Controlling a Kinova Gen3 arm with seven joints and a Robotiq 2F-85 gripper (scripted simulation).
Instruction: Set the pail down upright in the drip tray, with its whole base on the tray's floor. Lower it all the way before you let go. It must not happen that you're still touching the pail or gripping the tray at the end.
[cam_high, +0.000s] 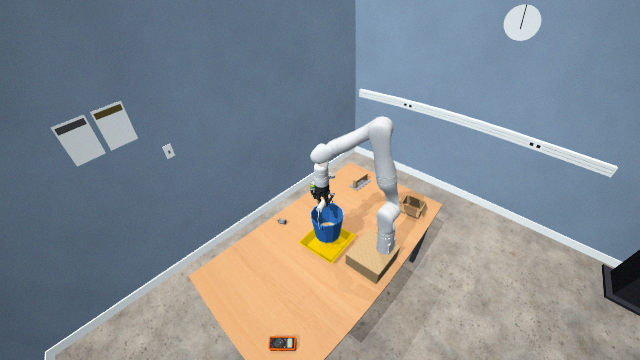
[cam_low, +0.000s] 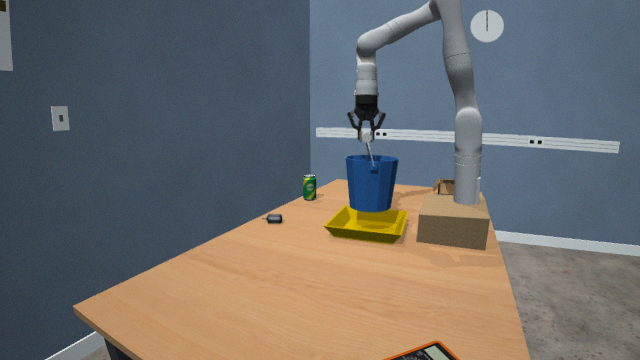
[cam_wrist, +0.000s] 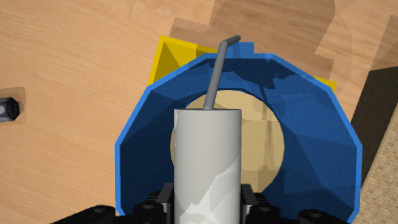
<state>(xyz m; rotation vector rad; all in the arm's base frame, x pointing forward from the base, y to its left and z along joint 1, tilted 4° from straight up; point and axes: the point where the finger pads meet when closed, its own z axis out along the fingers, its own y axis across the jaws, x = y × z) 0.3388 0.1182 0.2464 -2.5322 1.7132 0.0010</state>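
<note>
The blue pail lies 10 cm below my hand and 1 cm behind it. Also, from my hand: yellow drip tray: 32 cm below, 2 cm behind; wire handle: 3 cm below, 1 cm behind; dark object: 34 cm ahead, 32 cm below, 10 cm to the left.
</note>
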